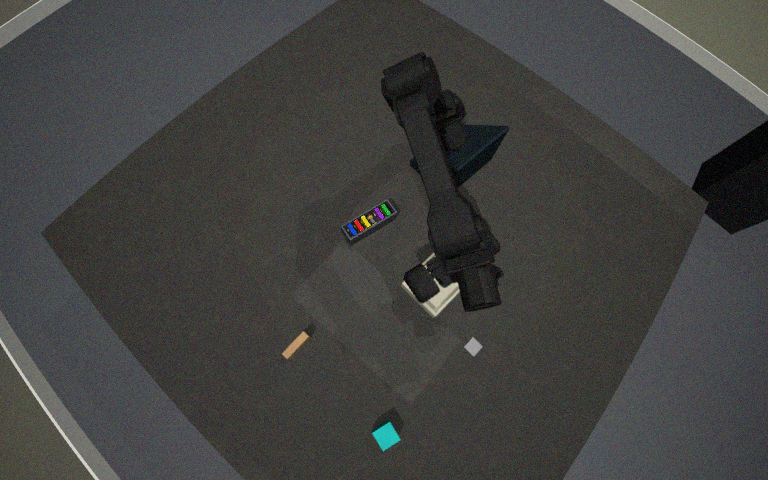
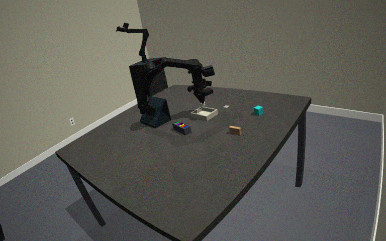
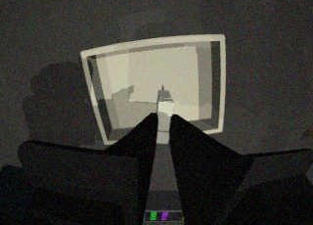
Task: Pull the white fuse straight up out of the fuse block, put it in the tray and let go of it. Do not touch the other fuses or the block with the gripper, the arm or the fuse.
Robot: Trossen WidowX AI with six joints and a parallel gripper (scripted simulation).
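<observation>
Right now my gripper tip is 1 cm above the white fuse. From my gripper tip the other things lie so: cream tray: 8 cm below; then tan block: 30 cm ahead, 14 cm to the right, 6 cm below; then small grey square: 6 cm ahead, 15 cm to the left, 8 cm below.
</observation>
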